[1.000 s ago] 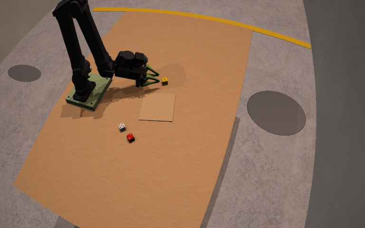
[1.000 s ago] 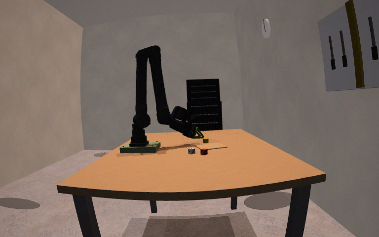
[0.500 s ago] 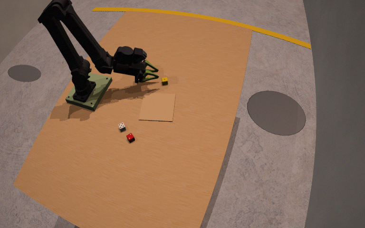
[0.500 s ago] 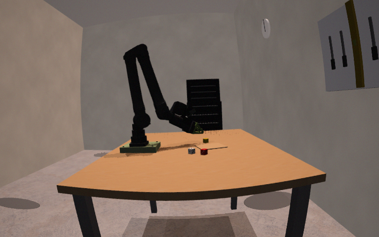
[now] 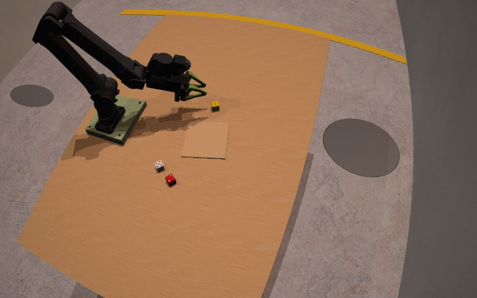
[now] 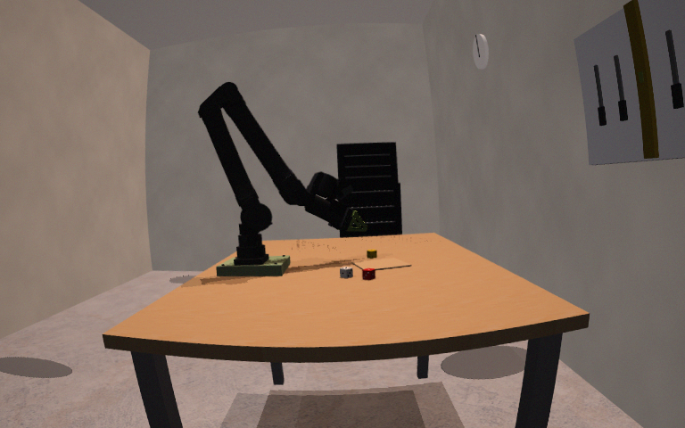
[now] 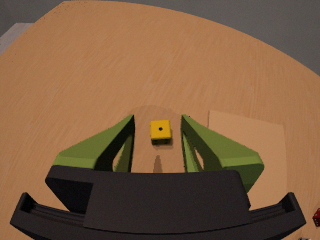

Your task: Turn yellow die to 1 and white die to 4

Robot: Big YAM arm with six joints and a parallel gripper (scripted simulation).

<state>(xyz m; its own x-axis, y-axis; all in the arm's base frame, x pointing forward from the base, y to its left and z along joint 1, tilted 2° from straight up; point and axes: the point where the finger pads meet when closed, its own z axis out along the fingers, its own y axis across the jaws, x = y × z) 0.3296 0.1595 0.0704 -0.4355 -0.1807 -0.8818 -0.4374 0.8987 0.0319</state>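
Right now the yellow die is 3 cm ahead of my hand, 1 cm to the left of it and 9 cm below it. Also, from my hand: tan mat 5 cm ahead, 12 cm to the right, 10 cm below; red die 30 cm to the right, 9 cm below; white die 5 cm behind, 27 cm to the right, 9 cm below.
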